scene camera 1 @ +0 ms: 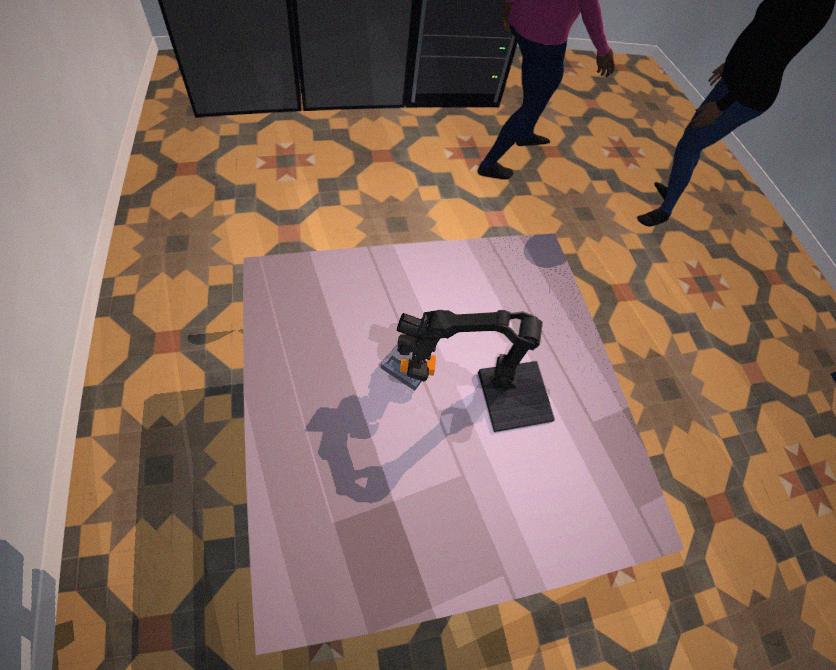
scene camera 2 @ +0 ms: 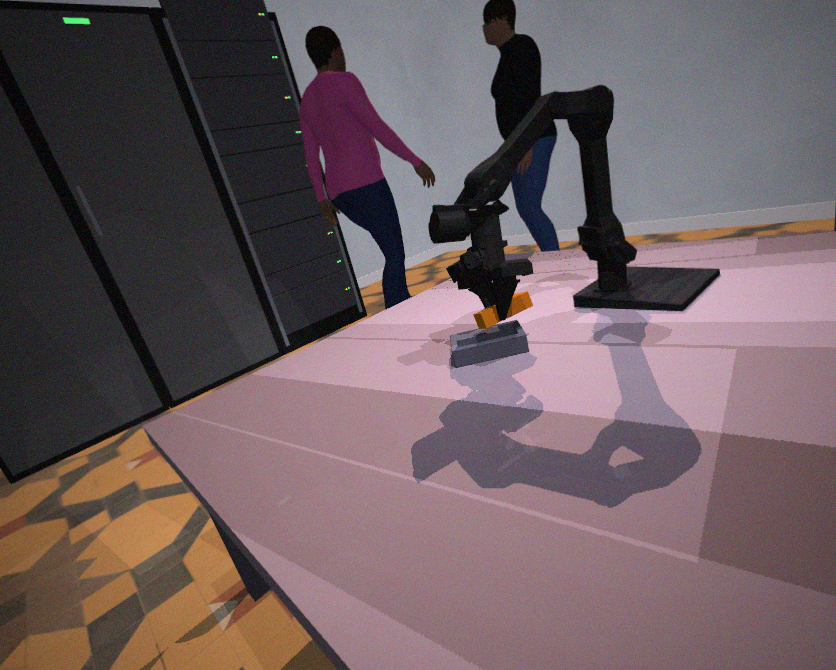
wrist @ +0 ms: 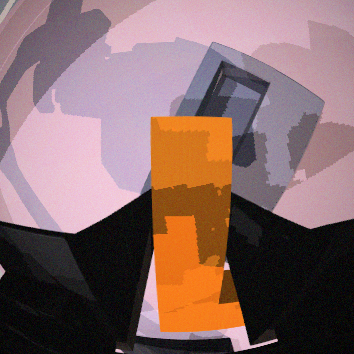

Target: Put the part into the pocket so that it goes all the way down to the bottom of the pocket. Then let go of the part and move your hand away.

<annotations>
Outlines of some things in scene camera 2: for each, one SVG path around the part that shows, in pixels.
My gripper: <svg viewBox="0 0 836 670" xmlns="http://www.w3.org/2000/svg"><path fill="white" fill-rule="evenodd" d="M480 237L472 240L472 246L467 249L467 252L460 255L460 260L447 267L446 270L454 283L457 281L458 290L468 289L478 295L485 309L495 304L499 320L503 321L506 320L514 292L520 282L520 279L516 280L516 276L534 274L532 262L527 258L505 261L503 247L508 246L507 240L502 240L501 235Z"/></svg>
An orange part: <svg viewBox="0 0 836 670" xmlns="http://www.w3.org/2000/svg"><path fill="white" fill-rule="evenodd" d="M495 304L473 314L479 329L485 329L501 322ZM528 291L513 295L506 319L533 306Z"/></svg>
</annotations>
